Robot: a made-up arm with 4 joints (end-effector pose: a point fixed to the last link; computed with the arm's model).
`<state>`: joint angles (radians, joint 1 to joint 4).
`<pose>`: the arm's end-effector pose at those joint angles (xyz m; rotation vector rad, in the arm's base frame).
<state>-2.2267 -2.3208 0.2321 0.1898</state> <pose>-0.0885 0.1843 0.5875 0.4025 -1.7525 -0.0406</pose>
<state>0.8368 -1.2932 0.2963 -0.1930</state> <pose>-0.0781 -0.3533 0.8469 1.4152 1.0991 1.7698</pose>
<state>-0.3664 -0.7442 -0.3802 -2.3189</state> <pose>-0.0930 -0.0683 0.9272 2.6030 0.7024 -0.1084</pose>
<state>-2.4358 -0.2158 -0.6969 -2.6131</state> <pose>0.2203 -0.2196 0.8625 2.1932 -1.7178 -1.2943</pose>
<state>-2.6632 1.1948 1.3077 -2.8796</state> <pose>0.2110 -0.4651 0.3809 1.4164 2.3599 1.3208</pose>
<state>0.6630 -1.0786 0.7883 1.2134</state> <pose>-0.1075 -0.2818 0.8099 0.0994 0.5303 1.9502</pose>
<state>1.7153 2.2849 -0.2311 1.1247</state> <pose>-0.0485 -0.2509 0.3346 2.8090 0.0812 0.3724</pose>
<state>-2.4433 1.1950 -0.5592 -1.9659</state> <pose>0.3731 -0.2934 0.3793 1.2605 -0.0797 -2.6204</pose>
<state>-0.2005 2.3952 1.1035 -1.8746</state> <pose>0.0146 -0.2191 0.0767 -0.4134 -0.9353 -0.1609</pose>
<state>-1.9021 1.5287 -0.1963 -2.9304</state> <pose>0.3253 -0.1772 0.2773 0.3385 -1.1546 -2.5033</pose>
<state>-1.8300 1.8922 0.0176 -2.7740</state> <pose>0.2165 -0.1315 0.1691 -0.1244 -0.8996 -2.3058</pose>
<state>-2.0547 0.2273 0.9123 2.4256</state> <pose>0.2960 -0.1659 0.7245 0.0569 2.0551 0.0357</pose>
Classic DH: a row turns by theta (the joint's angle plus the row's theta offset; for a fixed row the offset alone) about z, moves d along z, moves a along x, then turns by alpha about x. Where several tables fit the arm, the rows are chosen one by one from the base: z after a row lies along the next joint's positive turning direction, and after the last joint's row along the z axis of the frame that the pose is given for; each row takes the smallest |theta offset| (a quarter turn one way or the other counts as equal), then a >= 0, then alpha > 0; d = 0 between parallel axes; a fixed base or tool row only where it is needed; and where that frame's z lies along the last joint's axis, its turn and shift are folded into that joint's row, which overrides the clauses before.
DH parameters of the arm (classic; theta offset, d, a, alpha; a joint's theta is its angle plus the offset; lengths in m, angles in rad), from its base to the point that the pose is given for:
base (fixed): -1.5118 0 0.1373 0
joint 1: 0.0232 0.5276 -0.0196 1.5894
joint 2: 0 0.0267 -0.243 1.5522
joint 3: -0.6667 -0.0999 -0.0501 -2.5019
joint 4: -0.1944 0.1629 -0.0226 -1.4548
tool (fixed): 2.0467 -0.1115 0 0

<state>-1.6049 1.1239 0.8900 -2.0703</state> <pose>0.4304 -0.1075 0.3161 0.2497 -1.3475 -1.9255</pose>
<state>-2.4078 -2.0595 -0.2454 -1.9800</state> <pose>-0.1590 0.2132 0.6649 1.6737 -2.0670 1.0882</pose>
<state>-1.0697 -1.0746 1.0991 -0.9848</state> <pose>0.0106 -0.0622 1.0072 2.4148 -0.6411 -0.8951</pose>
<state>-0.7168 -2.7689 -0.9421 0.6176</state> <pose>-0.0813 -0.1911 0.4061 0.0664 -1.9955 0.5767</pose>
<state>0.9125 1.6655 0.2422 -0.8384</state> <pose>-0.2530 -0.1938 0.1698 -0.8898 0.2606 0.5615</pose>
